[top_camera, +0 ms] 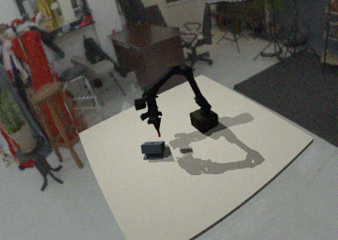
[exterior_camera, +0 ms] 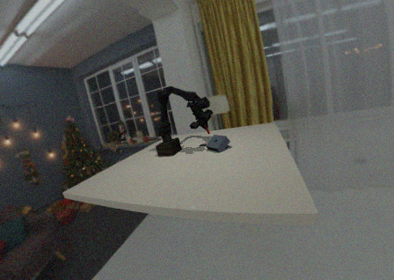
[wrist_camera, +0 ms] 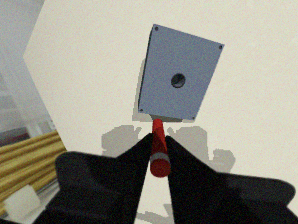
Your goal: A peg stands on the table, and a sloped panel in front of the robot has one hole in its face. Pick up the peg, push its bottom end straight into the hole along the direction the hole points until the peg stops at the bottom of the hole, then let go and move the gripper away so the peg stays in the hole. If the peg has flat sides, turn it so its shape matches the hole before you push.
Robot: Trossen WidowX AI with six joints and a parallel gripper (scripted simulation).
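The sloped panel is 6 cm ahead of my gripper tip, 2 cm to the right of it and 11 cm below it. Also, from my gripper tip: round red peg (2 cm above).
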